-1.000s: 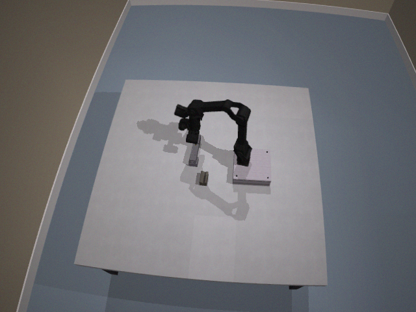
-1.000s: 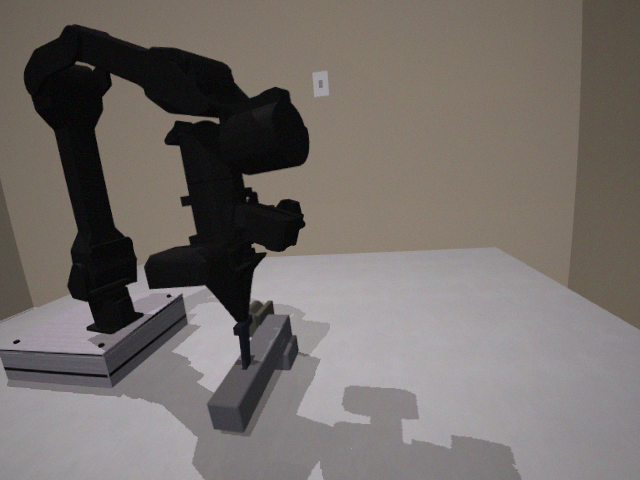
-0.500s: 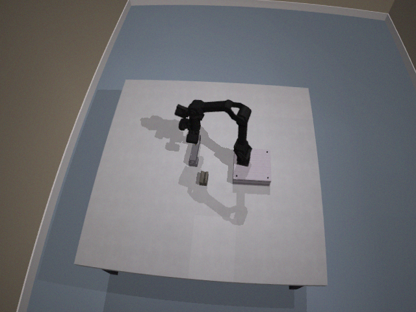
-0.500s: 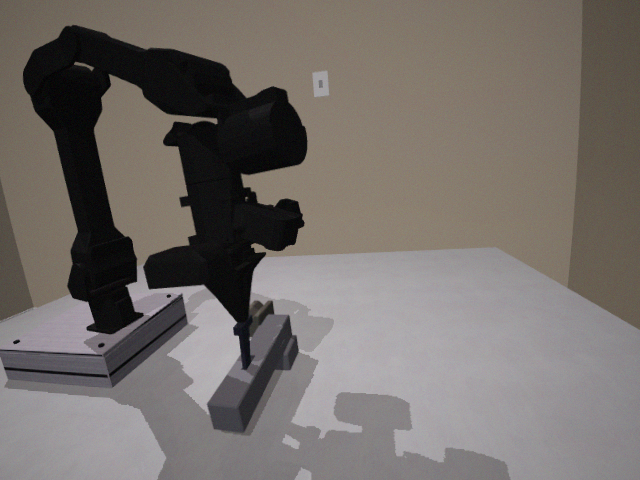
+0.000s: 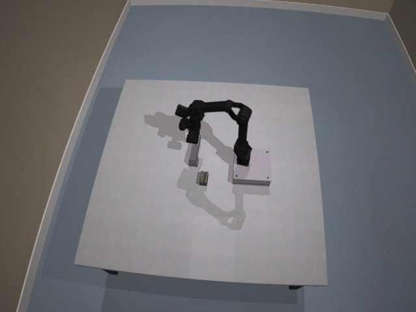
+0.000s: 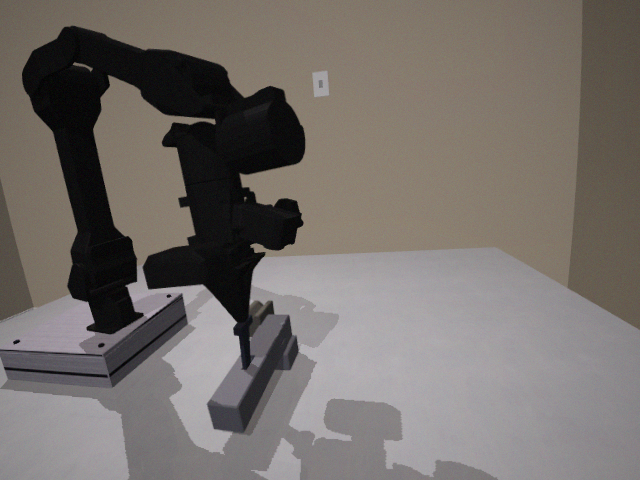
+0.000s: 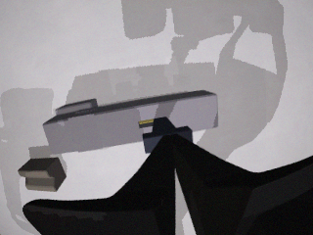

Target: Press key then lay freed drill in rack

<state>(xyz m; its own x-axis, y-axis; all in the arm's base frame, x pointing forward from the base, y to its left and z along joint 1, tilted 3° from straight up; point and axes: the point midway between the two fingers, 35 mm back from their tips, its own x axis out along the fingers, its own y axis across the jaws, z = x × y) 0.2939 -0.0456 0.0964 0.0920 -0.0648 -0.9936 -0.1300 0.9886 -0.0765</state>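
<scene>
My gripper tip is now 30 mm above the dark blue drill. The rest, counted from my gripper tip: rack (190 mm to the left, 110 mm behind, 100 mm below); then grey housing block (80 mm below, 40 mm to the left, 10 mm behind).
</scene>
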